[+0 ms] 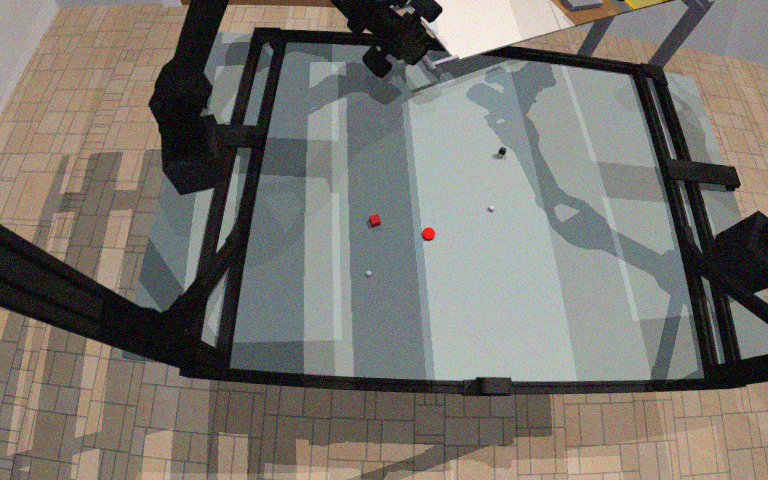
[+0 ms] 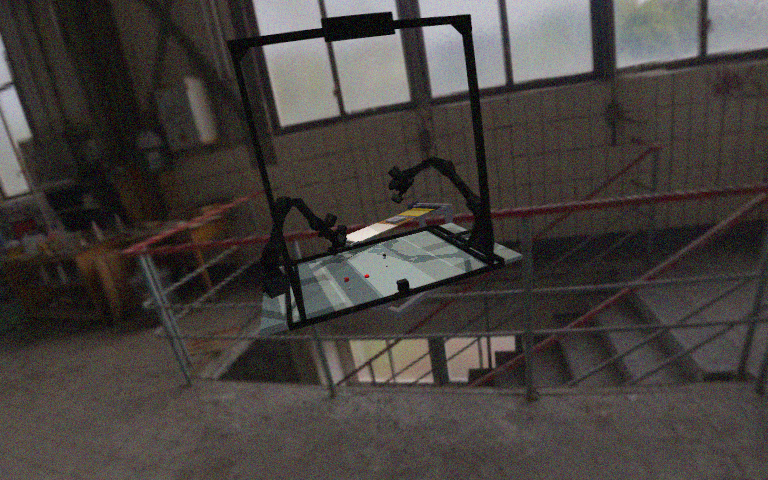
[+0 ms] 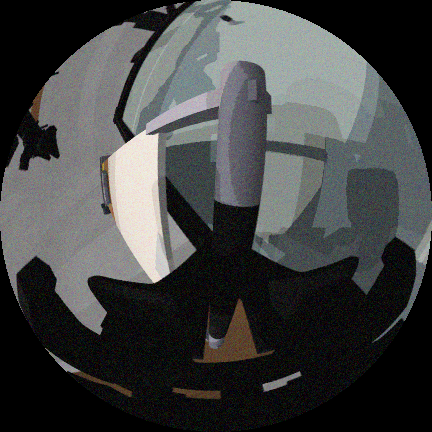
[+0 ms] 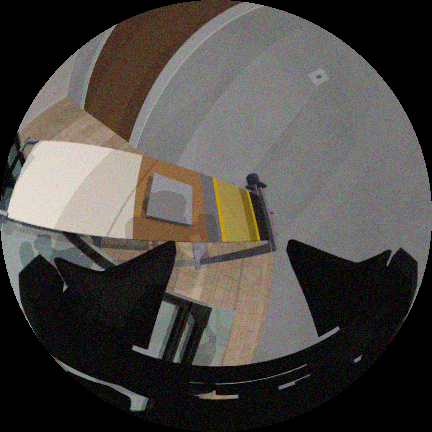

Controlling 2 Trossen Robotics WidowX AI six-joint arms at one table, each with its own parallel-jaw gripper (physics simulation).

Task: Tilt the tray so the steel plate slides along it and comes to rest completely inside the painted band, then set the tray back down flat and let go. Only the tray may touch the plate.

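The long tray has a cream section, a brown section and a yellow painted band near its far end. The grey steel plate lies on the brown section, between the cream section and the band, apart from the band. My left gripper is shut on the grey handle at the tray's near end. My right gripper is open and empty, raised above the tray. The tray's exact tilt is unclear.
Grey legs stand under the tray's far part. A red cube, a red disc, a small black object and two white balls lie on the table. Black frame bars edge the table.
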